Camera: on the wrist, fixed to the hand. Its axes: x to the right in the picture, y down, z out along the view.
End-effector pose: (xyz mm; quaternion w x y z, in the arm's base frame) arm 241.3 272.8 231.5 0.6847 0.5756 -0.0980 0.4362
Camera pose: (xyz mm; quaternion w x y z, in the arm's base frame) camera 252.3 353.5 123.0 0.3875 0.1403 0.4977 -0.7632
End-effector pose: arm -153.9 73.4 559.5 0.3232 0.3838 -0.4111 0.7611
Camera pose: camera -103.8 197.2 535.6 0.6874 0.4916 0.3676 -0.3881
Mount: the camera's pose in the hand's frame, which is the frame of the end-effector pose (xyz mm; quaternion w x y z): -23.3 -87.5 -101.0 0.0356 -0.0153 0.1217 0.9918
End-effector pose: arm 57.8 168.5 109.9 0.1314 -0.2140 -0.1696 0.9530
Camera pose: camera 139.4 267.4 65.6 0.9231 0.2938 -0.2076 -0.1356
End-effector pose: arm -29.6 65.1 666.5 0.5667 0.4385 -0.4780 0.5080
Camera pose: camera 66.6 152.0 626.5 0.4188 0.5290 0.3907 -0.6262
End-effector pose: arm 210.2 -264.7 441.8 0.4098 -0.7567 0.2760 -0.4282
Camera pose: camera 116.5 -240.8 537.0 0.3941 0.2926 0.8167 0.3033
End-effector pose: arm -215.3 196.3 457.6 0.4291 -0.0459 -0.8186 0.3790
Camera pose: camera -104.3 183.7 534.6 0.2617 0.8662 -0.0628 -0.4210
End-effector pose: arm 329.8 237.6 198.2 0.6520 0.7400 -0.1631 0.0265
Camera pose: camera 349.4 349.2 123.6 0.0281 -0.1486 -0.6608 0.7352
